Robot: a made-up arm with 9 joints.
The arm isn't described. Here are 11 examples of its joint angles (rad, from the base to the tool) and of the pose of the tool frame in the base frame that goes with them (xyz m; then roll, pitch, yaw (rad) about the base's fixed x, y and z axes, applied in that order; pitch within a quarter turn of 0, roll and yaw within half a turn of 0).
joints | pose
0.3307 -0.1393 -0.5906 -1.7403 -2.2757 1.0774 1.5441 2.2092 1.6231 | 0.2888 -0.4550 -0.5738 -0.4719 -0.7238 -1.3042
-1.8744 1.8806 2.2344 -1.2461 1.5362 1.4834 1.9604 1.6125 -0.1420 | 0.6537 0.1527 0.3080 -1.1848 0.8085 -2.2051
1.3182 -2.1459 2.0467 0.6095 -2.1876 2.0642 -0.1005 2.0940 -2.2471 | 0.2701 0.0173 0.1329 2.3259 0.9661 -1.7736
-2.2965 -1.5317 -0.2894 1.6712 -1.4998 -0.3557 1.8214 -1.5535 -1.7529 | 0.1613 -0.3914 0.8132 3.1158 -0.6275 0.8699
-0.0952 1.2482 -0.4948 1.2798 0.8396 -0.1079 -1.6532 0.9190 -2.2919 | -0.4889 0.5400 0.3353 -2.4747 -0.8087 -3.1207
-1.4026 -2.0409 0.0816 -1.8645 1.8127 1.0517 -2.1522 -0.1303 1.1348 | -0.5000 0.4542 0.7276 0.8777 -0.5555 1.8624
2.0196 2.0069 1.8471 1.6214 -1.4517 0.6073 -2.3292 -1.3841 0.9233 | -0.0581 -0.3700 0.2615 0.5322 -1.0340 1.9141
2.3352 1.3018 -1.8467 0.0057 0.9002 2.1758 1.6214 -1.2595 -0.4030 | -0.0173 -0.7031 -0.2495 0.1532 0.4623 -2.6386
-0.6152 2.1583 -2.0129 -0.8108 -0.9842 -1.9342 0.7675 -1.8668 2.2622 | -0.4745 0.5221 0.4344 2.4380 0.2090 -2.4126
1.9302 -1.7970 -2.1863 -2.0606 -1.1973 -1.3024 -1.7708 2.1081 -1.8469 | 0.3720 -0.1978 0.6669 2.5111 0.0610 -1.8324
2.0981 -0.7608 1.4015 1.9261 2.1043 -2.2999 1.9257 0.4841 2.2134 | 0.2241 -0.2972 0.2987 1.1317 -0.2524 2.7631
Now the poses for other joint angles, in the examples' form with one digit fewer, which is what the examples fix.
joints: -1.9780 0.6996 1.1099 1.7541 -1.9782 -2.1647 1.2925 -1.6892 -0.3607
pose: -0.183 -0.696 0.264 -0.814 -0.925 -2.106
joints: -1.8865 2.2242 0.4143 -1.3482 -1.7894 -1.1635 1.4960 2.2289 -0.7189
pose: 0.336 -0.384 -0.193 -2.425 -0.403 -0.650
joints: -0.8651 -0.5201 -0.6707 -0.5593 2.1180 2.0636 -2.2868 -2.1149 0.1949
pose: -1.179 -0.089 -0.244 2.511 0.946 -2.753
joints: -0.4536 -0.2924 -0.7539 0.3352 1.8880 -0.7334 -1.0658 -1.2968 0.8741
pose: -0.469 -0.494 -0.663 -1.989 0.198 0.262
